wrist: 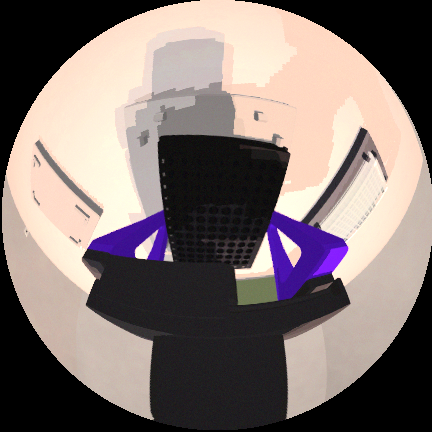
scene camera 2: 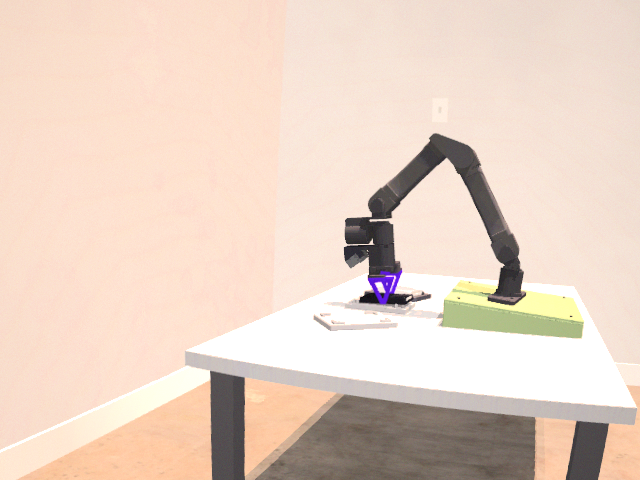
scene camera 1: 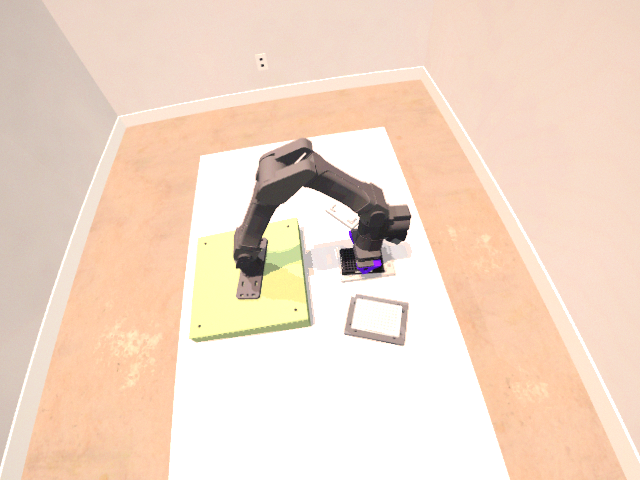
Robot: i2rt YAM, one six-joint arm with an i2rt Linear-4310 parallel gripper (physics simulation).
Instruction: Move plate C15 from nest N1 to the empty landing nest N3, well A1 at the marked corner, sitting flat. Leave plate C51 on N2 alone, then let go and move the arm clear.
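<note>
My gripper [scene camera 1: 361, 252] [scene camera 2: 383, 296] [wrist: 217, 214], with purple fingers, is shut on the black well plate C15 [scene camera 1: 348, 260] [scene camera 2: 397, 298] [wrist: 221, 181], gripping its long sides. The plate hangs level and very low over a pale nest [scene camera 1: 361, 277] [scene camera 2: 361, 306] [wrist: 141, 120] in the middle. I cannot tell whether it touches the nest. The white plate C51 [scene camera 1: 376, 317] [wrist: 354, 197] lies in a grey-framed nest [scene camera 1: 351, 323] [scene camera 2: 421, 295] to one side. A second pale nest [scene camera 1: 338, 212] [scene camera 2: 356, 321] [wrist: 56, 185] stands empty on the other side, partly hidden by the arm in scene camera 1.
The arm's base stands on a green block [scene camera 1: 279, 305] [scene camera 2: 511, 314] [wrist: 257, 289] beside the nests. All of it rests on a white table [scene camera 1: 330, 403] [scene camera 2: 413, 371] in a bare room.
</note>
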